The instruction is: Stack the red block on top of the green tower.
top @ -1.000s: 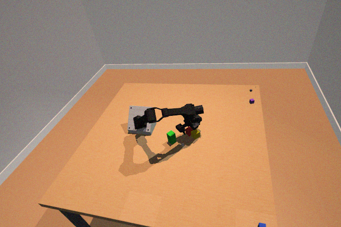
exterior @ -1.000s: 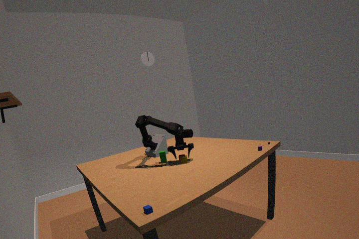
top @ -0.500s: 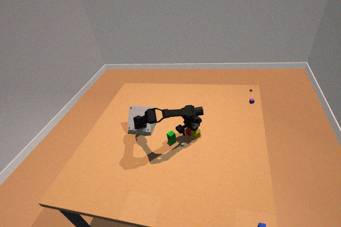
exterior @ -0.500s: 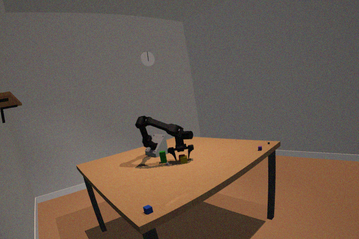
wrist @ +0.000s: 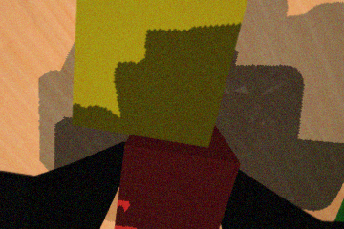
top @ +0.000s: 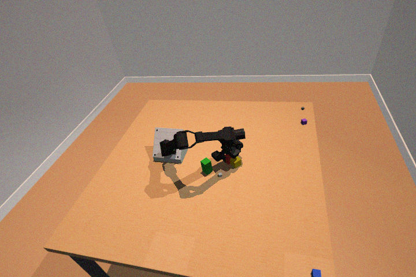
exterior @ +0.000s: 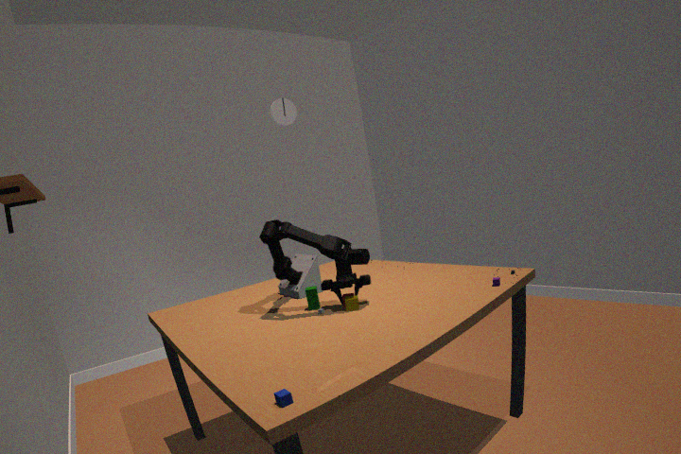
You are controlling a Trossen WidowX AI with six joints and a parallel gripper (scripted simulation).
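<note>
The yellow block is 5 cm ahead of my gripper tip, 3 cm to the right of it and 2 cm above it. Also, from my gripper tip: tiny white cube: 12 cm to the right, 3 cm behind; purple cube: 46 cm ahead, 37 cm to the left, 1 cm above; red block: 1 cm above.
</note>
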